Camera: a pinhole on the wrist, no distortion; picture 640 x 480 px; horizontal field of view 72.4 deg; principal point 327.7 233.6 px. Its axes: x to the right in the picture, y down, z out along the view. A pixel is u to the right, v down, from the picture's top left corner.
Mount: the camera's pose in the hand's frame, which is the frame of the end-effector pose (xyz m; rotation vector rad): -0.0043 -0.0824 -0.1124 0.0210 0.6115 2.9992
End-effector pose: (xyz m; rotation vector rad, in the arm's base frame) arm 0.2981 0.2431 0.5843 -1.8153 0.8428 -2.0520
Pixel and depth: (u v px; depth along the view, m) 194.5 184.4 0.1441
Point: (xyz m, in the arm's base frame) 0.3063 0.2264 0.6300
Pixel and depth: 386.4 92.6 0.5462
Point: 0.5668 -0.0440 0.3849
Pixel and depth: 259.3 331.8 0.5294
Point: 0.6905 0.0874 0.6663
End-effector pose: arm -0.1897 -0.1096 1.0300 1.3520 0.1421 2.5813
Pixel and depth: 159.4 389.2 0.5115
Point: 0.0668 -0.0069 1.4176
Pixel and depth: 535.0 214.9 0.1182
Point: -0.1593 -0.0968 0.9767
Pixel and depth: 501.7 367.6 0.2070
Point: -0.0505 -0.0805 1.0107
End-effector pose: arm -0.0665 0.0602 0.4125 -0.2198 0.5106 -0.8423
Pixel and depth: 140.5 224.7 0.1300
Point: -0.0547 -0.0038 0.4119
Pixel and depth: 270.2 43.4 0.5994
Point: 0.4203 0.2216 0.5169
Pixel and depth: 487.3 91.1 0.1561
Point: -0.0704 0.1194 0.4288
